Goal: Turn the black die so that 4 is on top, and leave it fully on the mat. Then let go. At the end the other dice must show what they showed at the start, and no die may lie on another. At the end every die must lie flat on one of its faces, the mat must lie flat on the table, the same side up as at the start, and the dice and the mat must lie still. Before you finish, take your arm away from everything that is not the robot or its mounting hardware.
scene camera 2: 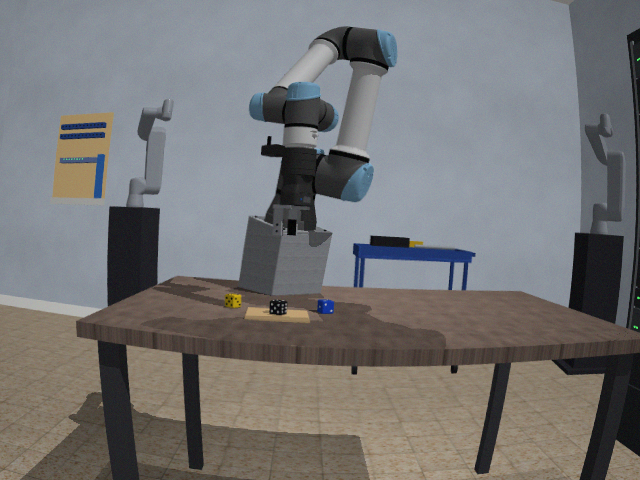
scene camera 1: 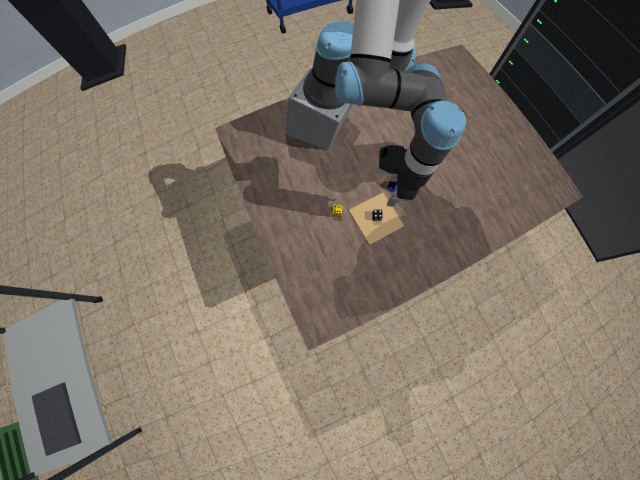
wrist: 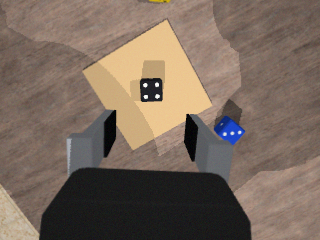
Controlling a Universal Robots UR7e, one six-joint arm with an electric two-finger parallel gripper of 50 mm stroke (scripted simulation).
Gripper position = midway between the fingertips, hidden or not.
In view: my gripper [scene camera 2: 285, 235].
My gripper also shows in scene camera 1 [scene camera 1: 390, 195] and in the wrist view [wrist: 150, 126].
